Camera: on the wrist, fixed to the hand. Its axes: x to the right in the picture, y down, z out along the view.
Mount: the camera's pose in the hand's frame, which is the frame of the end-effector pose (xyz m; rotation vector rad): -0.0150 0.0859 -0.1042 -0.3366 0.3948 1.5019
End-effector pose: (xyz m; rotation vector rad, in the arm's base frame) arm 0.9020 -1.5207 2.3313 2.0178 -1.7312 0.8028
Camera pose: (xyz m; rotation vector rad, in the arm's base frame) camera 0.7974 -1.4615 2.3947 0.0270 -2.6468 1.0199
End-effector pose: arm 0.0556 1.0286 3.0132 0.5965 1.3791 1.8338
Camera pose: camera -0.0370 0.9428 3.0634 -0.9195 -0.4792 -2.3552
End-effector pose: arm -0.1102 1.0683 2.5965 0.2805 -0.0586 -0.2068
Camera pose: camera -0.0992 1.1802 2.5202 -0.1131 0.1629 1.3202
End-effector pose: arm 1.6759 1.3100 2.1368 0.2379 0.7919 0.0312
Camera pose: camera 1.5968 1.4127 2.0959 0.4659 0.8218 1.6517
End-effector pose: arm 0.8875 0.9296 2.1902 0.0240 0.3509 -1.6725
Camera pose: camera 0.9535 0.9616 2.0759 0.2936 0.6740 -0.1005
